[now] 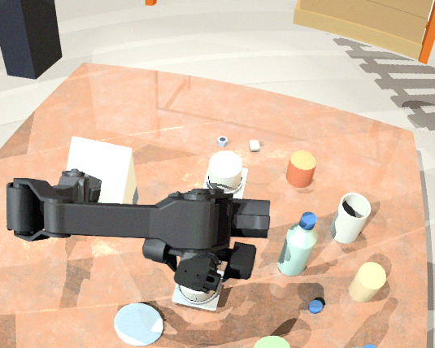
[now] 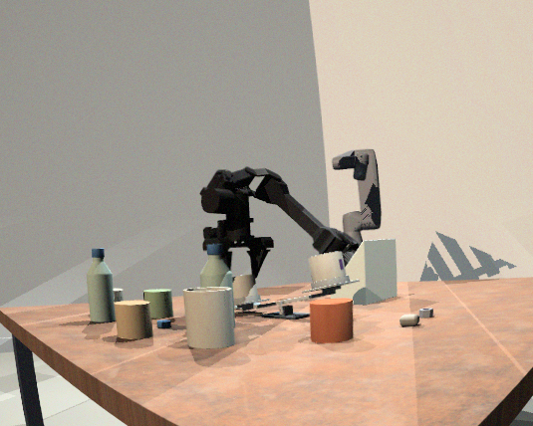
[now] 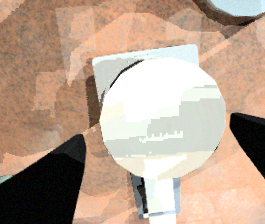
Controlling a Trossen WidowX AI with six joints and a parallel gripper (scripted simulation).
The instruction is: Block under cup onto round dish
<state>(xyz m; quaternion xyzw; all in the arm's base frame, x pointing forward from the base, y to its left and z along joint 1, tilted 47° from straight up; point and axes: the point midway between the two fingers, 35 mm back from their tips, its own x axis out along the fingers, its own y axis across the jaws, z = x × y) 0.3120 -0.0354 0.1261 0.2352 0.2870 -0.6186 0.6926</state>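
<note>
Right now my gripper tip is 40 mm above the grey block. Round my gripper tip: round light-blue dish (120 mm to the right, 90 mm behind, 80 mm below); blue cap (240 mm ahead, 80 mm below, 40 mm to the left); cream cup (270 mm to the left, 30 mm behind, 30 mm above).
</note>
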